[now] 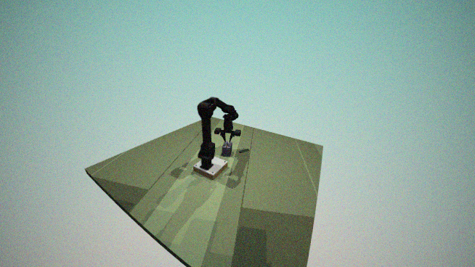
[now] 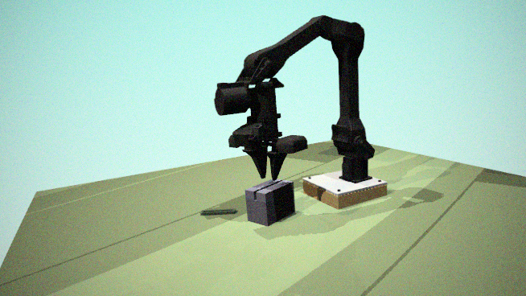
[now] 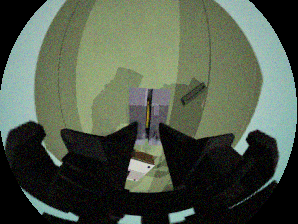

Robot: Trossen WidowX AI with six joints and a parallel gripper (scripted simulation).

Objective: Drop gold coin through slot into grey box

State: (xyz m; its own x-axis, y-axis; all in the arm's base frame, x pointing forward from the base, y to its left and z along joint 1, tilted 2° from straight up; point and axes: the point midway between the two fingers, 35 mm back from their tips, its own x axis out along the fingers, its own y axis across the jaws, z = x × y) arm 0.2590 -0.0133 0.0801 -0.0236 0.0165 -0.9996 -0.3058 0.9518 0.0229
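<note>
The coin is 60 mm below my gripper tip.
</note>
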